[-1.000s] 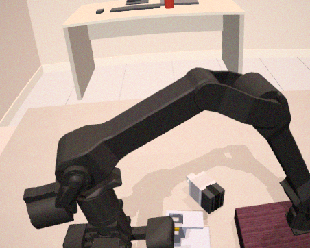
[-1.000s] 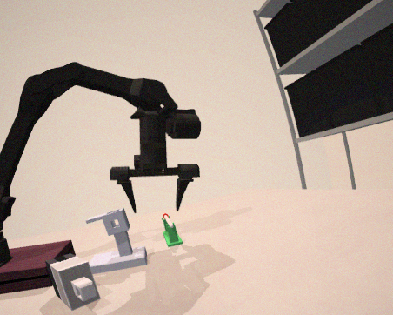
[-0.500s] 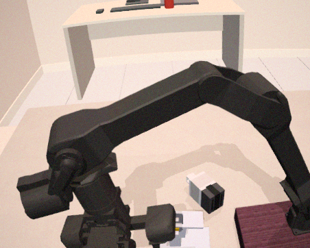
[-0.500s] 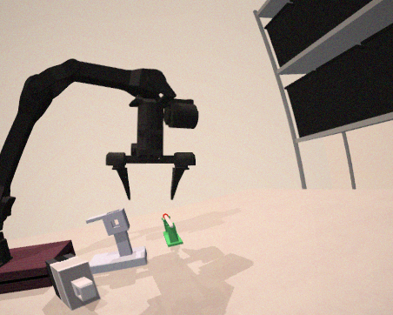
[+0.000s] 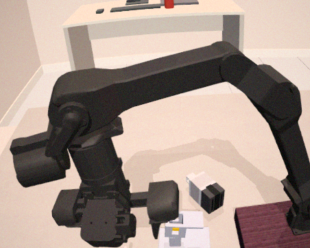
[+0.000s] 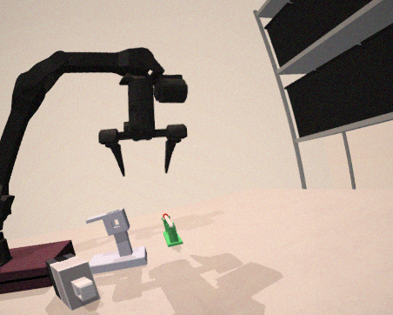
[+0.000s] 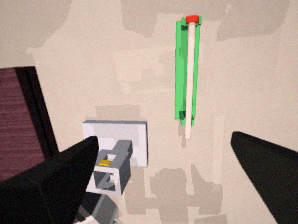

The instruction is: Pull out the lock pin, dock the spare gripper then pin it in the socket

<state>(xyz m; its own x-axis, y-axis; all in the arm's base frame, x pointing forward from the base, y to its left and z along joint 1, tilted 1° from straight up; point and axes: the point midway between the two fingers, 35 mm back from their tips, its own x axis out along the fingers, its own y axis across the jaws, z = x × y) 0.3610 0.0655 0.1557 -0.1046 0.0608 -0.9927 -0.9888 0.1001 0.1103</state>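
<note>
My gripper tip is now 160 mm past the spare gripper, 220 mm to the left of it and 130 mm above it. Also, from my gripper tip: grey mount 90 mm behind, 80 mm to the right, 100 mm below; green bracket 30 mm ahead, 30 mm to the left, 130 mm below.
</note>
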